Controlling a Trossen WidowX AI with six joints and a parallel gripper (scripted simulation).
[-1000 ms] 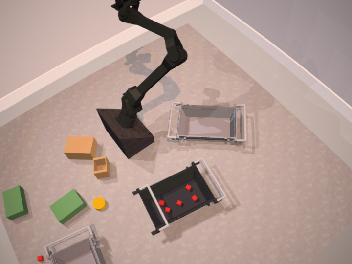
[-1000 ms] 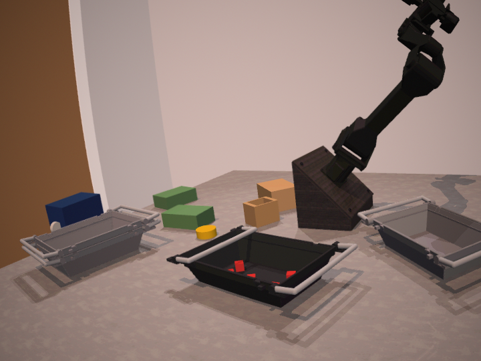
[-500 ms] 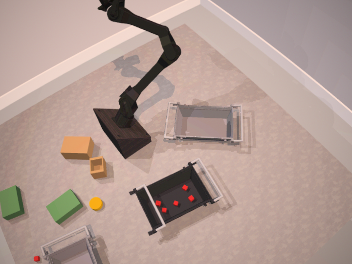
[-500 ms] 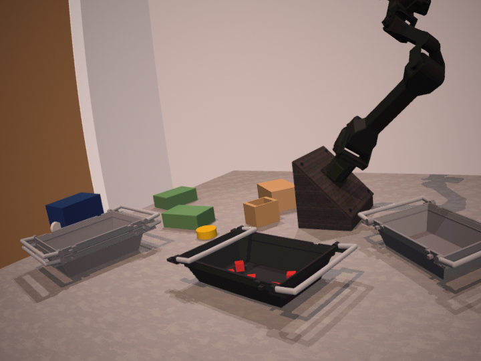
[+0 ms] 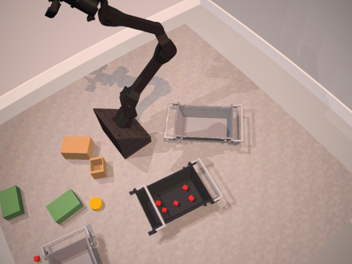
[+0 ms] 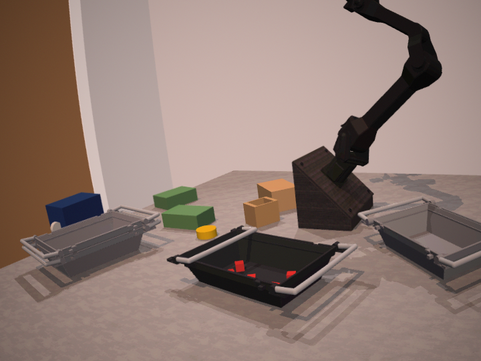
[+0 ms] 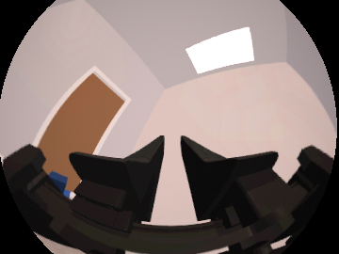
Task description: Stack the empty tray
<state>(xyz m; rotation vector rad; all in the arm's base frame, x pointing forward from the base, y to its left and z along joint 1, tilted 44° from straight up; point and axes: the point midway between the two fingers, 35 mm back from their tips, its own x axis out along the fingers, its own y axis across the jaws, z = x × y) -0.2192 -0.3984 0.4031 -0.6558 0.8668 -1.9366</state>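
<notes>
The grey translucent tray lies 66 cm below my gripper tip, 42 cm ahead of it and 31 cm to the left of it. From my gripper tip the other things lie so: yellow disc (69 cm below, 40 cm ahead, 24 cm to the right); then red cube (69 cm below, 55 cm to the right, 44 cm ahead).
</notes>
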